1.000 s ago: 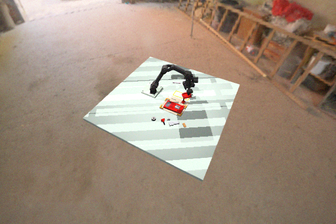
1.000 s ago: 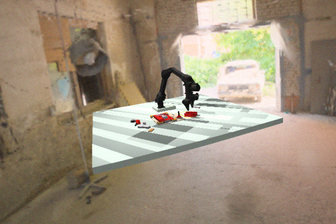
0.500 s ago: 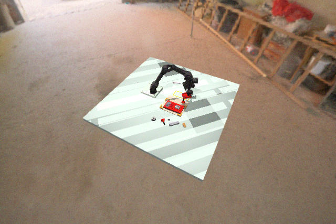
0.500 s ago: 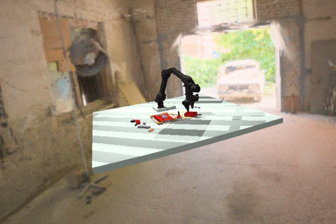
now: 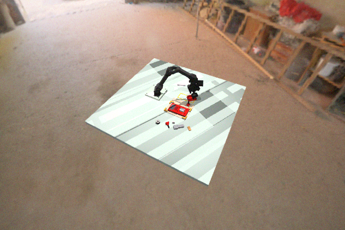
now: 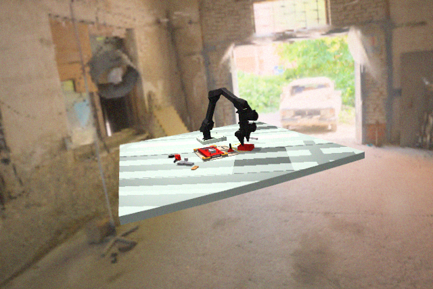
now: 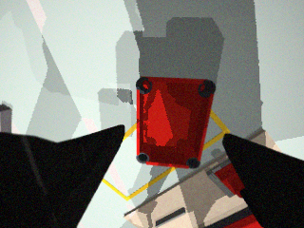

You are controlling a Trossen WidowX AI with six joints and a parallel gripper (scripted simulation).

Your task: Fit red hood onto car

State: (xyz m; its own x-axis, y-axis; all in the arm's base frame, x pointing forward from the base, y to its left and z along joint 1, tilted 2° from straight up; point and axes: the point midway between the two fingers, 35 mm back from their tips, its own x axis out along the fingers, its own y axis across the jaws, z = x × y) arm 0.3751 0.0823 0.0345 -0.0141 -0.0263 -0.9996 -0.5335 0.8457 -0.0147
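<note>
Right now my gripper tip is 3 cm above the red hood. The rest, counted from my gripper tip: grey bar (19 cm to the left, 17 cm behind, 3 cm below).
</note>
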